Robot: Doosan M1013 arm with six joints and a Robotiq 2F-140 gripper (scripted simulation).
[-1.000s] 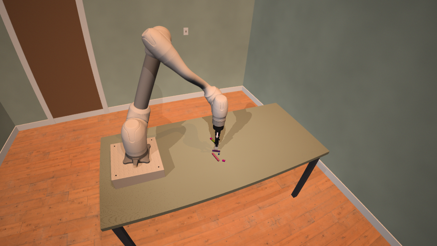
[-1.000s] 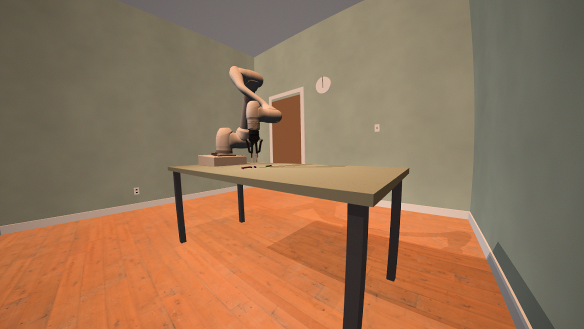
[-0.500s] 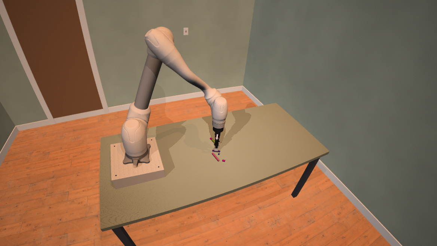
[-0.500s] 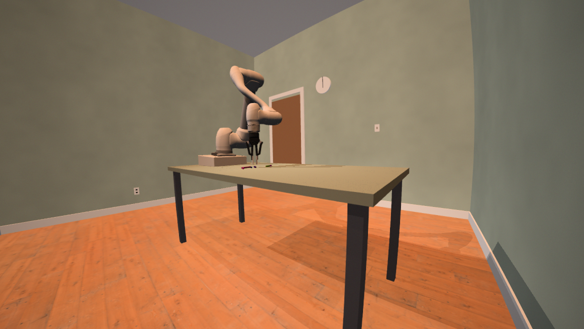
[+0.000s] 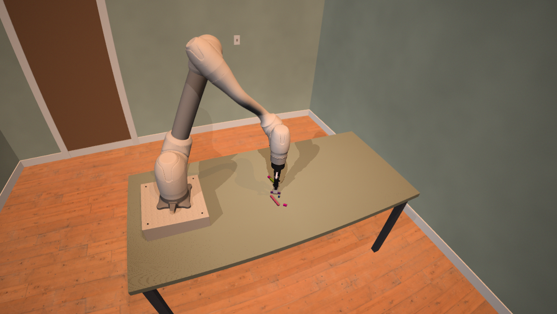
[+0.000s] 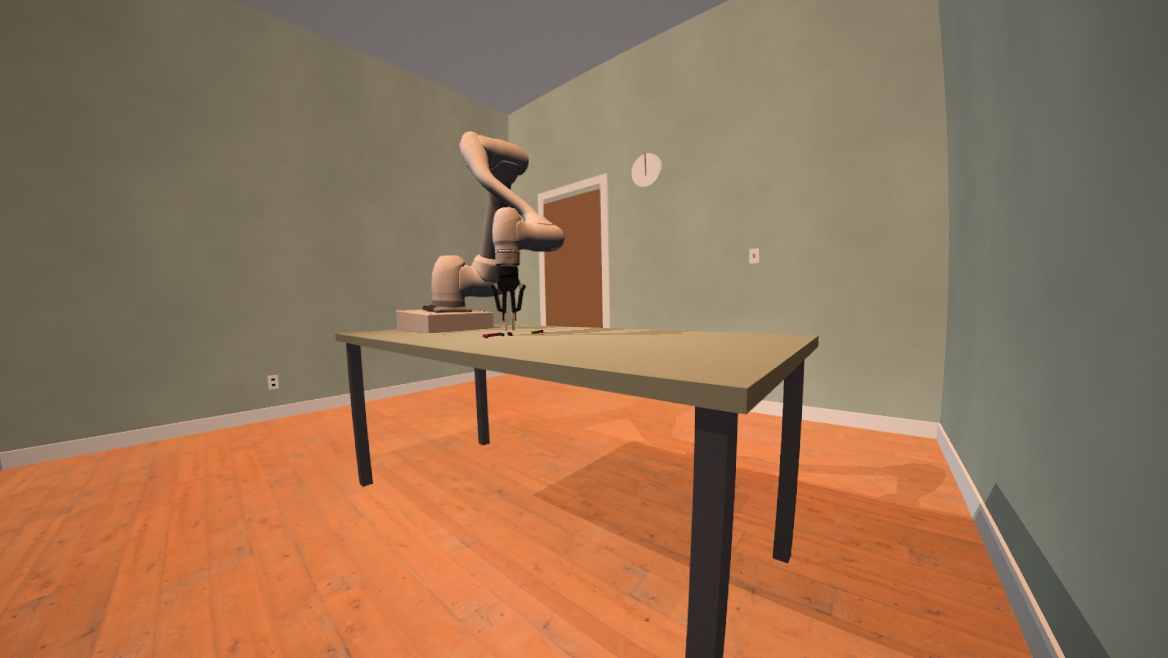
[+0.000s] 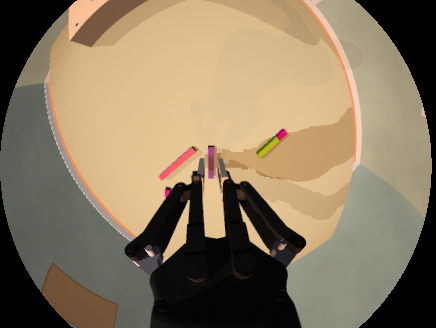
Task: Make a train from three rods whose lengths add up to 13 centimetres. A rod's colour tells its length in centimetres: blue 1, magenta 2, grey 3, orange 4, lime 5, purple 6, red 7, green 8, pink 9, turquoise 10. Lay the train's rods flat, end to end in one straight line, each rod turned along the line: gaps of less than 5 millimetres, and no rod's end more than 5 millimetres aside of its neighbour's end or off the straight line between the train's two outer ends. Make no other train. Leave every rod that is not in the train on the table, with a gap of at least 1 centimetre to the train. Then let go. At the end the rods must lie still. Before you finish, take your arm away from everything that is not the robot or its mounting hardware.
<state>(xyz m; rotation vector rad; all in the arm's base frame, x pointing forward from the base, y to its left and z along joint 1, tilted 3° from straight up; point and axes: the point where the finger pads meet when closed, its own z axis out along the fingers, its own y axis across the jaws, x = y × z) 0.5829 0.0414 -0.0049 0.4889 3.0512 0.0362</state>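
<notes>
Right now the purple rod is 5 cm below my hand. Also, from my hand: blue rod 5 cm below, 3 cm to the right, 1 cm ahead; pink rod 6 cm to the right, 5 cm below, 2 cm behind; lime rod 11 cm to the left, 5 cm below.
</notes>
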